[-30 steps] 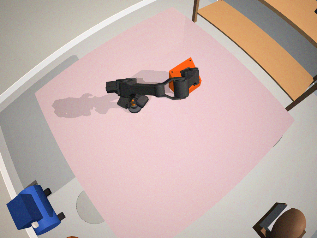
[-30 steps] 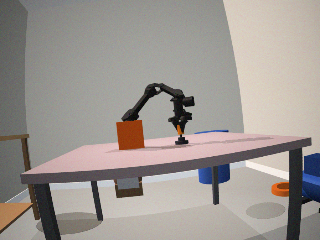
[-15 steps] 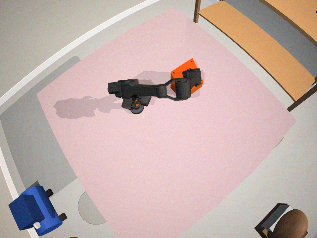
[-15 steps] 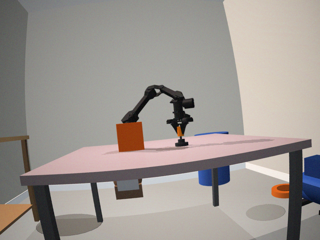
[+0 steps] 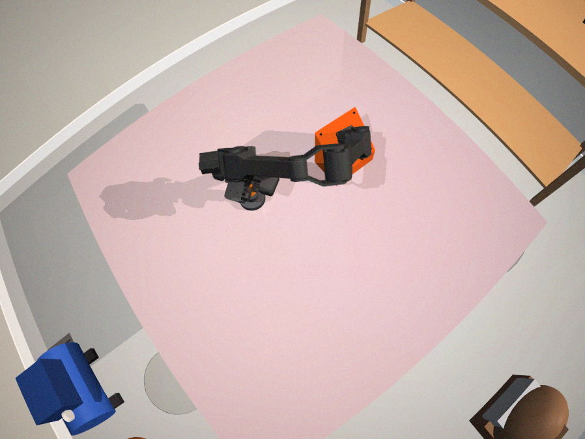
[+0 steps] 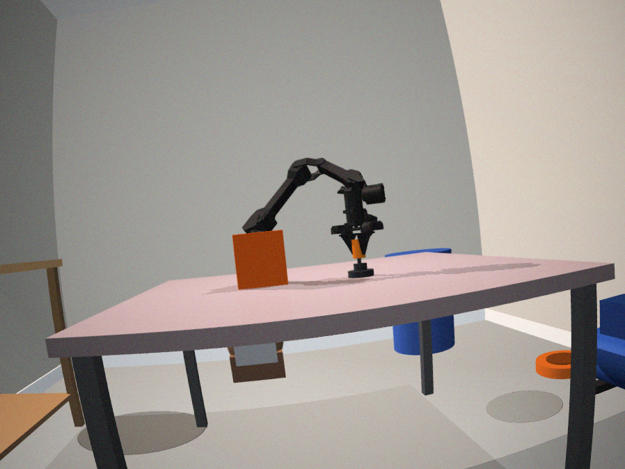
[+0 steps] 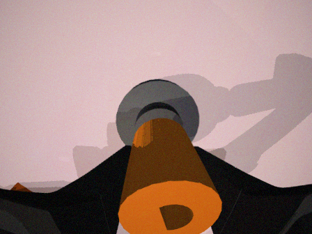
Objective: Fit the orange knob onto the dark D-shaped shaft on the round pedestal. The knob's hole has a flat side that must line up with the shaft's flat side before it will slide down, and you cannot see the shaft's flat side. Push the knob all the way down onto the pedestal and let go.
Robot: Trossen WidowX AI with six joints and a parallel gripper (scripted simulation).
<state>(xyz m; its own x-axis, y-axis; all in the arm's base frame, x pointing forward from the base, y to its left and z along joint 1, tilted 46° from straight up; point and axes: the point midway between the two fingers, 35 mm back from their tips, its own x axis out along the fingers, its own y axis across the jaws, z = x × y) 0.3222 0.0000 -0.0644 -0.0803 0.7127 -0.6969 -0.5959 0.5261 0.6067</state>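
Now: gripper tip 2 cm below the orange knob. The rest, counted from my gripper tip: pedestal (4 cm below).
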